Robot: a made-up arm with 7 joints.
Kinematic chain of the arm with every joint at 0, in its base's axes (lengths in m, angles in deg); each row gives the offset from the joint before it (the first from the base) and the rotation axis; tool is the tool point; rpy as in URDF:
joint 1: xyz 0 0 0 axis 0.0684 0.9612 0.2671
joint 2: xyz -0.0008 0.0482 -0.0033 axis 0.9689 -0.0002 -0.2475
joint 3: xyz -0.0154 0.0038 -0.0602 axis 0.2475 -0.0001 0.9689
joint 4: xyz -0.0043 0 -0.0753 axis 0.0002 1 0
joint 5: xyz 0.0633 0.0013 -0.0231 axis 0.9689 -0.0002 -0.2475
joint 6: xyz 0.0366 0 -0.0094 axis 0.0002 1 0
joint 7: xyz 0.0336 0 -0.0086 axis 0.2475 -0.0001 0.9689
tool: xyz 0 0 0 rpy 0 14.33 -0.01
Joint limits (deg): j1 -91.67..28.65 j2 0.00..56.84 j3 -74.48..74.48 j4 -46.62..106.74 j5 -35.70..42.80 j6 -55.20..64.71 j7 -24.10..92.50
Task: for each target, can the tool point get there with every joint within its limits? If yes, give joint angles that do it. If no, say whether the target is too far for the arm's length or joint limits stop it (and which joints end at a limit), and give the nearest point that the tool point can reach.
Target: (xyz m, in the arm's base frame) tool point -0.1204 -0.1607 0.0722
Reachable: no: joint limits stop it (at a limit: joint 1, joint 2, joint 4) | nearest point 0.0296 -0.0747 0.0156 | short by 0.182 m
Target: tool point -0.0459 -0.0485 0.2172
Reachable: no: joint limits stop it (at a limit: joint 1, joint 2, joint 4) | nearest point 0.0655 -0.0259 0.0921 | short by 0.169 m
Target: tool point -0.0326 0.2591 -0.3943
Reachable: no: too far | nearest point -0.0197 0.1794 -0.2468 | short by 0.168 m
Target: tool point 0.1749 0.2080 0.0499
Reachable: yes | joints -76.00 35.29 59.96 6.49 4.56 41.97 68.62
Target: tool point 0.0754 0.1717 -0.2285
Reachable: yes | joints -9.83 37.96 -25.07 55.19 -22.66 -11.66 46.03
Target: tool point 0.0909 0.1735 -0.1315
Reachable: yes | joints -10.09 5.98 51.85 -15.59 -9.07 47.62 -1.12
